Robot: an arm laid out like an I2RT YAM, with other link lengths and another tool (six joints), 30 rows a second.
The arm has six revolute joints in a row. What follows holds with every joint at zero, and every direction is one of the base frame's. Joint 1 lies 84.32 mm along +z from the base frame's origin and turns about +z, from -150 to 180 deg. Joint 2 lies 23.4 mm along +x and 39.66 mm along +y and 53.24 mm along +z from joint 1 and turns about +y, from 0 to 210 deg. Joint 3 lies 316.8 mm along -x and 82.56 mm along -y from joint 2 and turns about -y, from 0 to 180 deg. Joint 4 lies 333.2 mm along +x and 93.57 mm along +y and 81.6 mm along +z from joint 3 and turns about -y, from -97 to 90 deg. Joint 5 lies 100.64 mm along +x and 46.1 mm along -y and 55.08 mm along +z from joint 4 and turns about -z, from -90 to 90 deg. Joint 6 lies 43.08 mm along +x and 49 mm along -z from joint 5 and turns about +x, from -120 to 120 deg. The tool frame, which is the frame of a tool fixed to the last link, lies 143 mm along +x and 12 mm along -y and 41 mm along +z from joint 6; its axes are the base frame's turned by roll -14.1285, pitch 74.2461 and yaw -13.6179 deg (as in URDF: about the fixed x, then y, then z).
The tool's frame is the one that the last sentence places.
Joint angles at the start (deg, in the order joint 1, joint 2, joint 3, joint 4, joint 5, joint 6): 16.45 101.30 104.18 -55.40 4.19 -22.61
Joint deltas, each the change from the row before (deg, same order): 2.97 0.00 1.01 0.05 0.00 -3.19; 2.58 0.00 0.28 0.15 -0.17 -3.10; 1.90 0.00 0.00 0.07 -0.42 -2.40; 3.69 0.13 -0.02 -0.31 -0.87 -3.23; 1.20 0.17 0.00 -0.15 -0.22 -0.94; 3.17 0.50 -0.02 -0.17 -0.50 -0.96; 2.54 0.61 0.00 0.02 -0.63 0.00; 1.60 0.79 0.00 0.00 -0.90 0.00; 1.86 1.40 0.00 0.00 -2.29 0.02; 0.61 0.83 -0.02 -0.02 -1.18 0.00; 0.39 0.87 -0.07 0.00 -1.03 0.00; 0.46 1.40 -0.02 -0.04 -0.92 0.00
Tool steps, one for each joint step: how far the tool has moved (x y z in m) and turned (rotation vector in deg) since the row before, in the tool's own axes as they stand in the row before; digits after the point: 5 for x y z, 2 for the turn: -0.02282 0.02787 -0.00353 -2.44 -1.94 -4.98; -0.01739 0.02600 0.00015 -2.53 -1.41 -4.57; -0.01259 0.02035 0.00147 -2.22 -1.04 -3.40; -0.02241 0.03972 0.00386 -4.25 -1.66 -5.19; -0.00705 0.01261 0.00299 -1.39 -0.39 -1.58; -0.01874 0.03159 0.00810 -3.10 -1.11 -2.77; -0.01534 0.02506 0.00889 -2.46 -1.00 -1.44; -0.00852 0.01811 0.00985 -2.19 -0.61 -0.75; -0.00966 0.02545 0.01636 -3.75 -1.09 -0.51; -0.00160 0.01018 0.00937 -1.80 -0.30 0.01; 0.00081 0.00797 0.00958 -1.58 -0.07 0.16; 0.00365 0.00909 0.01442 -1.86 0.38 0.22
